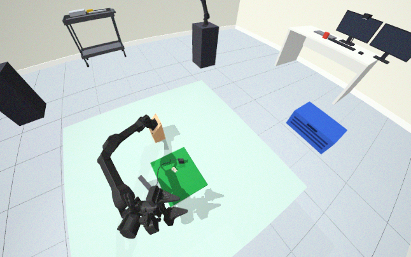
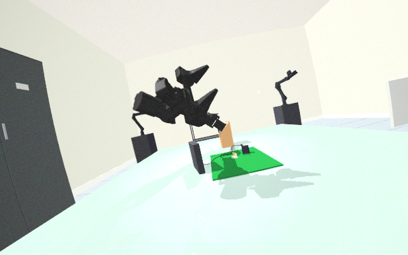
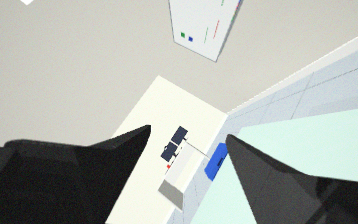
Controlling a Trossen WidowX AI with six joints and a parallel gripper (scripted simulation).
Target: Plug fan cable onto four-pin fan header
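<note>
The dark plug is 30 cm behind my gripper tip, 28 cm below it and 11 cm to the left of it. Also, from my gripper tip: green board: 32 cm below, 24 cm behind, 6 cm to the left; then black fan: 25 cm below, 23 cm behind, 10 cm to the right.
</note>
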